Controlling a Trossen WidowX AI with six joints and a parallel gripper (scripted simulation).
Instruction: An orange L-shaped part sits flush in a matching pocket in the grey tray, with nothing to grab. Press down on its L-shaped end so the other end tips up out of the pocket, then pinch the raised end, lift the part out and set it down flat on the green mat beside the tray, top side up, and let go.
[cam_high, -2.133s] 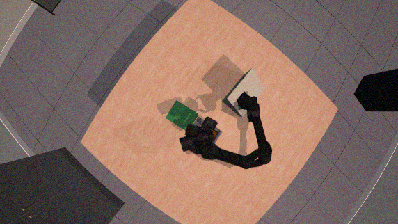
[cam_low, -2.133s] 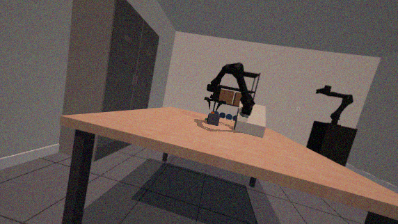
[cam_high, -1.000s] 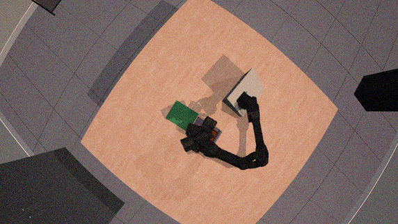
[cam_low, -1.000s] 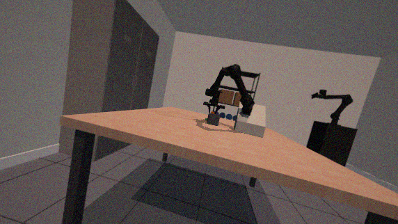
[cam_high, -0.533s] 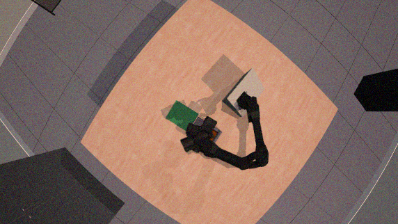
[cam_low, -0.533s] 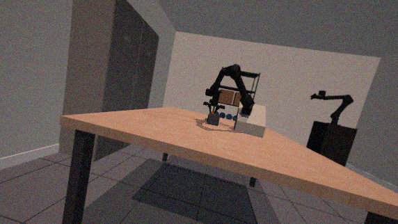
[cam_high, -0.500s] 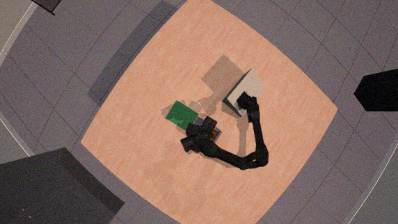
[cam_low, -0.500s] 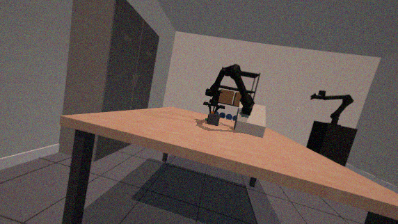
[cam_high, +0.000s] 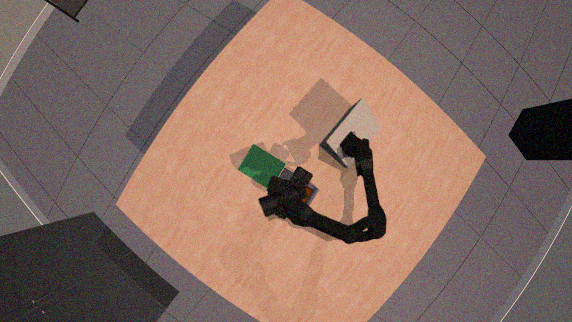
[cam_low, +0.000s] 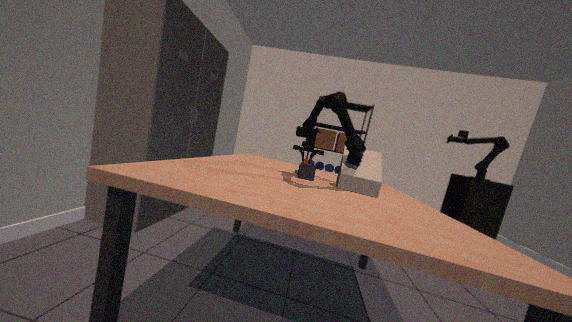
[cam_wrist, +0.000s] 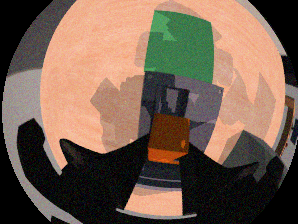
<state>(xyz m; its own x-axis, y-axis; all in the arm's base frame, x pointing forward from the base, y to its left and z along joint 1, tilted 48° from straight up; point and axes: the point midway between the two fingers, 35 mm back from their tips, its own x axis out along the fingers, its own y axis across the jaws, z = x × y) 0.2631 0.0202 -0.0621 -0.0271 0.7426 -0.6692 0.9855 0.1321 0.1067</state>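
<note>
Now: the green mat 10 mm ahead of my gripper tip, 140 mm to the right of it and 90 mm below it. Round my gripper tip: orange L-shaped part (20 mm behind, 30 mm to the left, 30 mm below).
</note>
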